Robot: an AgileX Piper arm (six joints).
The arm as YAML. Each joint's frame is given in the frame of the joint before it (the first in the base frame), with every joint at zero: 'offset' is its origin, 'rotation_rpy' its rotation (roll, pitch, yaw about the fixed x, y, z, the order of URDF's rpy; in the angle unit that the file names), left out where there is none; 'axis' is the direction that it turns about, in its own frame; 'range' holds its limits. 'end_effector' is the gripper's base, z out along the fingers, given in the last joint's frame.
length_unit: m
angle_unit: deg
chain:
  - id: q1
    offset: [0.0, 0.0, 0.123]
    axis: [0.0, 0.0, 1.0]
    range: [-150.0, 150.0]
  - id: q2
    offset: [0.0, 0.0, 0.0]
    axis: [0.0, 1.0, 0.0]
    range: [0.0, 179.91]
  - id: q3
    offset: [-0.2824, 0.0, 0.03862]
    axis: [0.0, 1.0, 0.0]
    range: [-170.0, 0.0]
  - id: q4
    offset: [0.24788, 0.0, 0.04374]
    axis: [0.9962, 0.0, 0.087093]
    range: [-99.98, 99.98]
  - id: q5
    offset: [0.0, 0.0, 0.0]
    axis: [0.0, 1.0, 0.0]
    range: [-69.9, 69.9]
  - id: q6
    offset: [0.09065, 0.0, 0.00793]
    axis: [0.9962, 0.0, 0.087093]
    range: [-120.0, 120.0]
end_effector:
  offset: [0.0, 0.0, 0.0]
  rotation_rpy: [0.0, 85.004, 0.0]
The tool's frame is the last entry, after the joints.
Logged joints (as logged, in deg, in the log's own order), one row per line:
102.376 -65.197 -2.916 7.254 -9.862 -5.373
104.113 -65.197 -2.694 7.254 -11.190 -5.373
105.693 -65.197 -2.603 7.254 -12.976 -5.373
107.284 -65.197 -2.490 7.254 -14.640 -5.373
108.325 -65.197 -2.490 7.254 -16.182 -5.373
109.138 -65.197 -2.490 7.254 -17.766 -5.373
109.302 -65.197 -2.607 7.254 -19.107 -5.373
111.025 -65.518 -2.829 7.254 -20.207 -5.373
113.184 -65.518 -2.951 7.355 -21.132 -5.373
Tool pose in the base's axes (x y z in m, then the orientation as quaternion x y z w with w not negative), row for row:
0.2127 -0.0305 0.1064 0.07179 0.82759 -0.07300 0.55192
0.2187 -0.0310 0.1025 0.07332 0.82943 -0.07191 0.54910
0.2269 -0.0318 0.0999 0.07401 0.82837 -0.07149 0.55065
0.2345 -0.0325 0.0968 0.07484 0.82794 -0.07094 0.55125
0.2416 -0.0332 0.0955 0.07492 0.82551 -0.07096 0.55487
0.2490 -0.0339 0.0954 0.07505 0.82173 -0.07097 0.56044
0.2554 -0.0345 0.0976 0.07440 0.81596 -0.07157 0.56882
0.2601 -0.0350 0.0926 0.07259 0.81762 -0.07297 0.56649
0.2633 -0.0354 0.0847 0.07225 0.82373 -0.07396 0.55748
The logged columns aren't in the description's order. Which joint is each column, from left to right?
Columns, left to right: q2, q5, q6, q4, q3, q1.
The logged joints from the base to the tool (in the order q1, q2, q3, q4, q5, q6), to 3 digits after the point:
-5.373 102.376 -9.862 7.254 -65.197 -2.916
-5.373 104.113 -11.190 7.254 -65.197 -2.694
-5.373 105.693 -12.976 7.254 -65.197 -2.603
-5.373 107.284 -14.640 7.254 -65.197 -2.490
-5.373 108.325 -16.182 7.254 -65.197 -2.490
-5.373 109.138 -17.766 7.254 -65.197 -2.490
-5.373 109.302 -19.107 7.254 -65.197 -2.607
-5.373 111.025 -20.207 7.254 -65.518 -2.829
-5.373 113.184 -21.132 7.355 -65.518 -2.951

